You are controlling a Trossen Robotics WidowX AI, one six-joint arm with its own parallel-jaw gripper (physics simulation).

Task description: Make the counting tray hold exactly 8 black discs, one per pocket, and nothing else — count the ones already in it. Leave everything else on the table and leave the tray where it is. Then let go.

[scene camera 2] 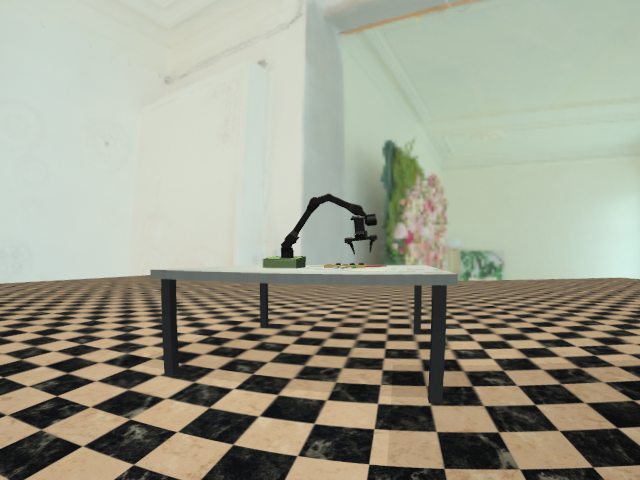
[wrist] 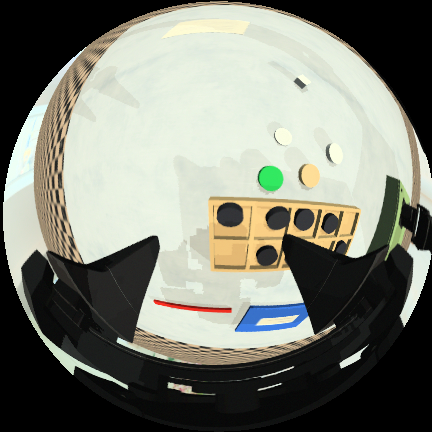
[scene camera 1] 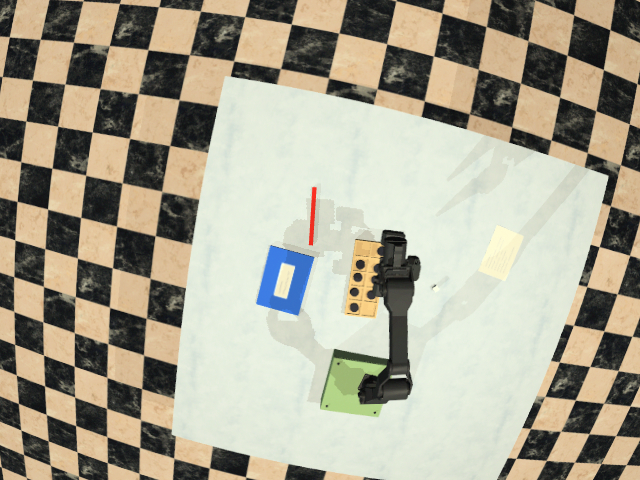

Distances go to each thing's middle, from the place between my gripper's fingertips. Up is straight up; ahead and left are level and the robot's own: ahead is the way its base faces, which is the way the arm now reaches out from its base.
I see my gripper 11 cm past the tan counting tray [scene camera 1: 365,250], 7 cm above it and 1 cm to the right of it.
